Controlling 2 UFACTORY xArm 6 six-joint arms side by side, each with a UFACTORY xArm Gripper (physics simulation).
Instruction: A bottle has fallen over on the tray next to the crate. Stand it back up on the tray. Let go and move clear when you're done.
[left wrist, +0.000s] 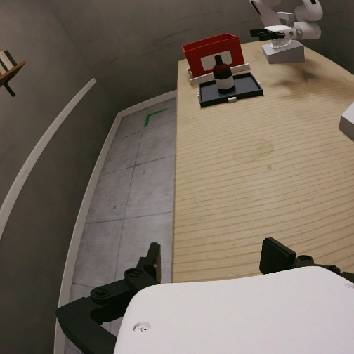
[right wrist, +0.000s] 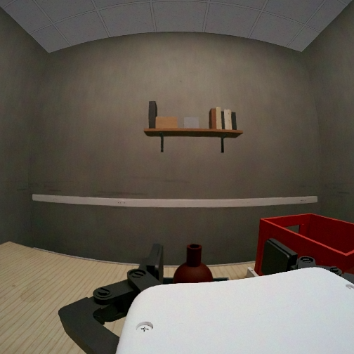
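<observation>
The bottle (left wrist: 223, 73) (right wrist: 193, 273), dark red with a white label, stands upright on the dark tray (left wrist: 249, 86) in the left wrist view. In the right wrist view its neck and shoulder show, and its lower part is hidden behind the gripper body. The red crate (left wrist: 193, 56) (right wrist: 310, 246) stands beside the tray. My right gripper (left wrist: 254, 35) (right wrist: 215, 259) is open and empty, apart from the bottle and higher than it, off to the tray's far right side in the left wrist view. My left gripper (left wrist: 213, 258) is open and empty, far from the tray.
White strips (left wrist: 201, 79) lie along the crate's base. The right arm's grey base block (left wrist: 284, 53) stands at the far end of the wooden table (left wrist: 225, 190). Another grey block (left wrist: 349, 123) is at the right edge. A wall shelf (right wrist: 192, 133) holds books and boxes.
</observation>
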